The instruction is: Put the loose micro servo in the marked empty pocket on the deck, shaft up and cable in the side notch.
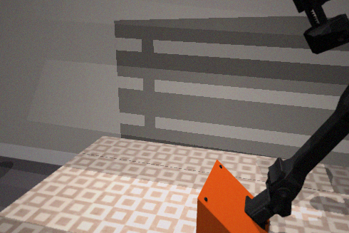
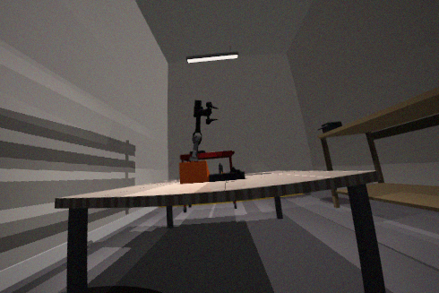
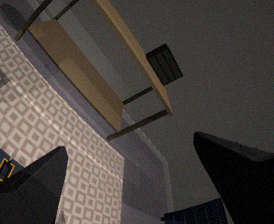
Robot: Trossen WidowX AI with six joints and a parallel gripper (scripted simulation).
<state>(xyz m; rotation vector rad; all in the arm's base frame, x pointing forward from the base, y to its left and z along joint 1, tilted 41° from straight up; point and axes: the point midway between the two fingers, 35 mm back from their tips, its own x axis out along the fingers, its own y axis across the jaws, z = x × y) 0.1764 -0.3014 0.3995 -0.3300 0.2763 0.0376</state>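
The dark grey deck lies 51 cm below my gripper tip, 2 cm behind it and 1 cm to the right of it.
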